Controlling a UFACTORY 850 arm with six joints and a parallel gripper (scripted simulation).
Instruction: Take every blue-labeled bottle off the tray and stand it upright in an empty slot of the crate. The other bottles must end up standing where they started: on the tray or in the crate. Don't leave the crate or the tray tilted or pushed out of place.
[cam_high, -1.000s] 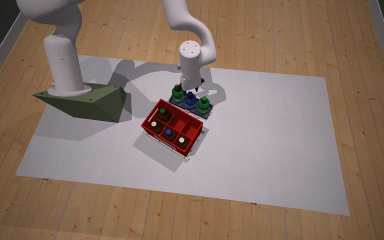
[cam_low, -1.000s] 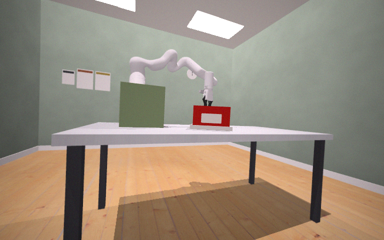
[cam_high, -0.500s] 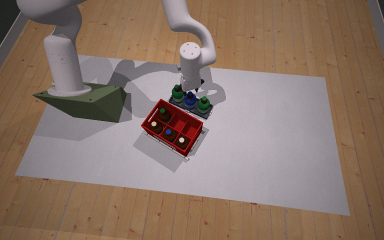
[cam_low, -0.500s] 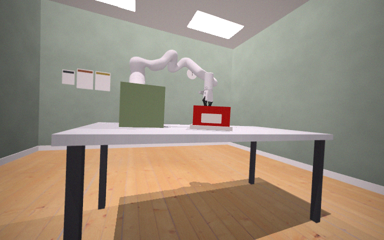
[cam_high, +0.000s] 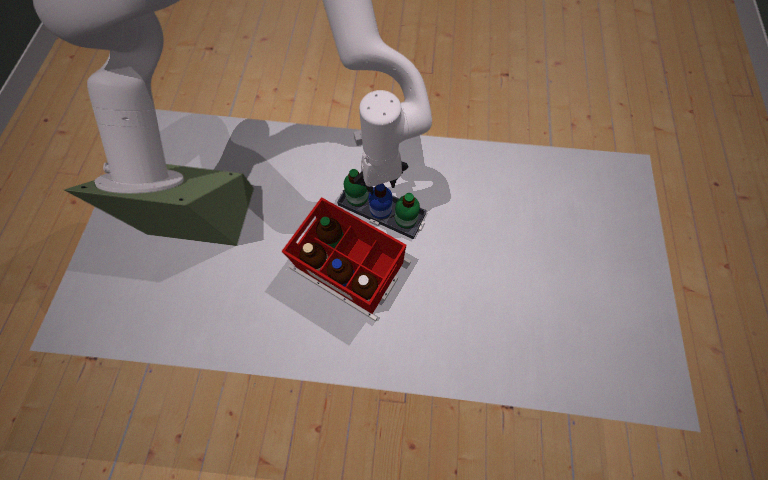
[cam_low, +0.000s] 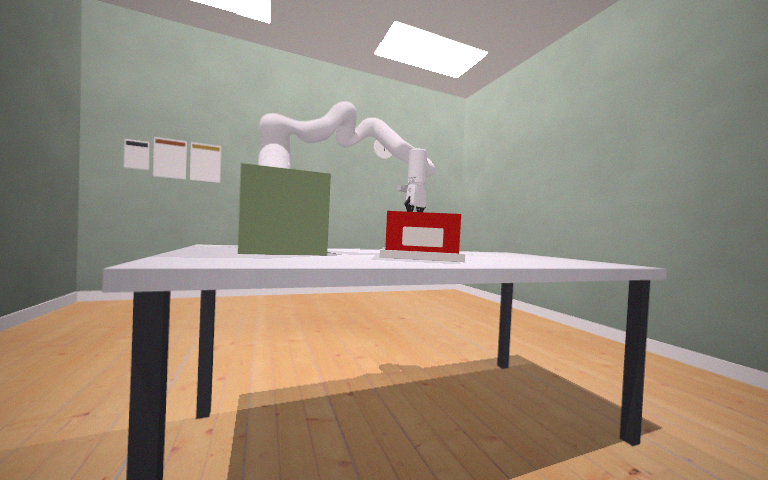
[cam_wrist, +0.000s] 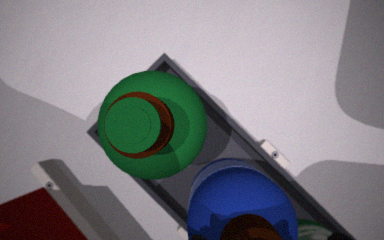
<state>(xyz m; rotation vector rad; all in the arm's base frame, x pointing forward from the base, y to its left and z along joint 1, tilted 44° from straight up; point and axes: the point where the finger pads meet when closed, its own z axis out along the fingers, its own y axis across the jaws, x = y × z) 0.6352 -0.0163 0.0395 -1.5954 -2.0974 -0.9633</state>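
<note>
My hand is 9 cm above the blue-labeled bottle. Round my hand: red crate: 10 cm behind, 19 cm to the right, 9 cm below; then green bottle: 8 cm behind, 4 cm to the left, 9 cm below; then dark tray: 16 cm below.
</note>
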